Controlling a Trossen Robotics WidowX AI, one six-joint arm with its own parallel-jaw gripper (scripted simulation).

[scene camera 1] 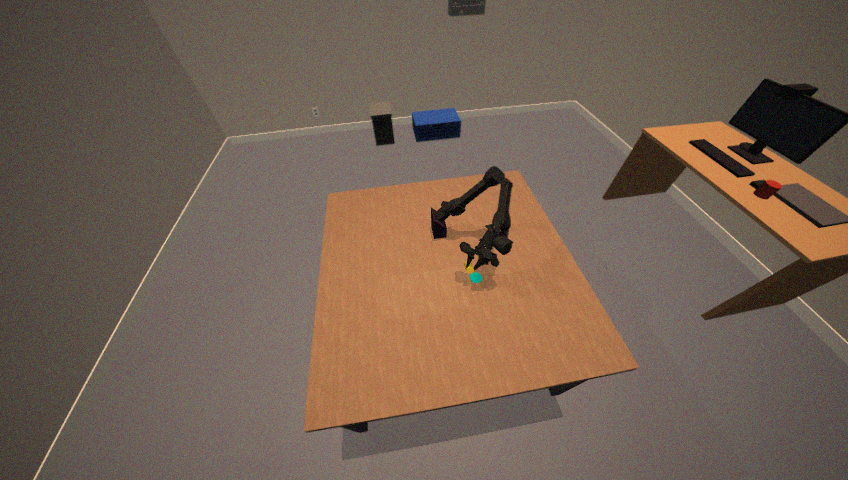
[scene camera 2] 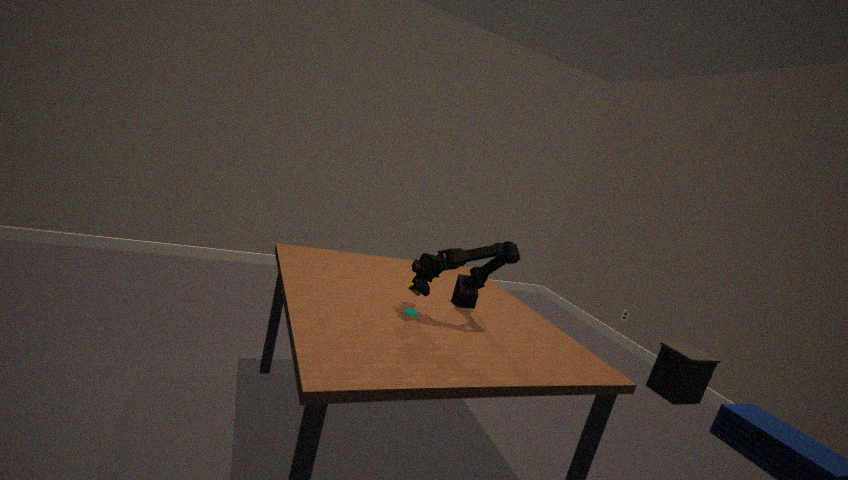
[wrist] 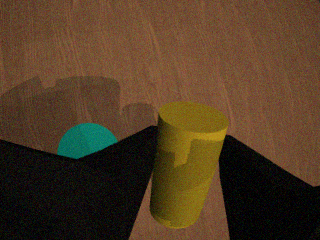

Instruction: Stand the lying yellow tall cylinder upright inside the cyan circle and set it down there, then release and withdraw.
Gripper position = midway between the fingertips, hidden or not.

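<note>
There's a yellow tall cylinder [wrist: 191,135] held by the gripper [wrist: 189,139], and you'd also see a cyan circle [wrist: 85,138].
</note>
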